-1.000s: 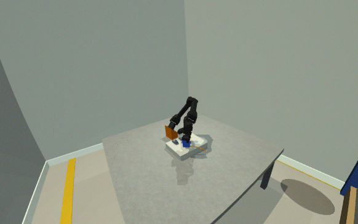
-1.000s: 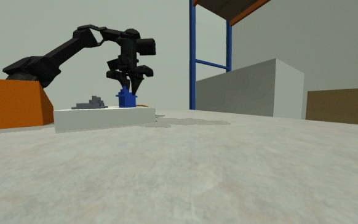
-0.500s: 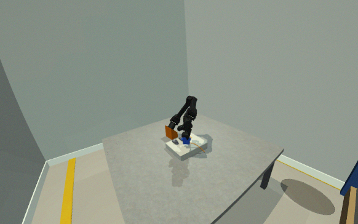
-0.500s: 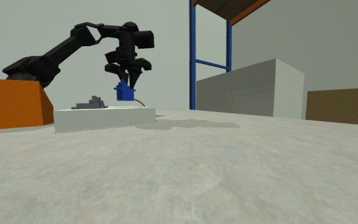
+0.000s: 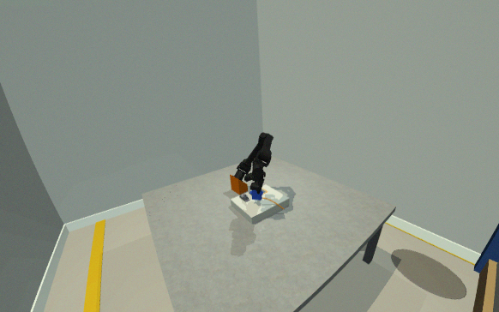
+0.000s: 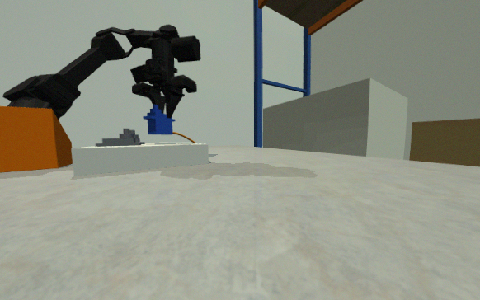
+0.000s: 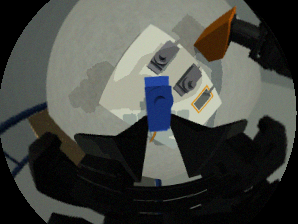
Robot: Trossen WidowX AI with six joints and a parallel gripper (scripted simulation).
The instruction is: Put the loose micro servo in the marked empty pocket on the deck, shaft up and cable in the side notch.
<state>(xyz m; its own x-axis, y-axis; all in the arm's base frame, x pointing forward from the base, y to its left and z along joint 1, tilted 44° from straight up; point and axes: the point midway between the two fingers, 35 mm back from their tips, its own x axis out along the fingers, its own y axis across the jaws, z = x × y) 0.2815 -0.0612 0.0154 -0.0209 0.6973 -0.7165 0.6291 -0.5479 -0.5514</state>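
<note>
The white deck lies 10 cm below my gripper tip, 2 cm to the left of it and 1 cm ahead of it.
</note>
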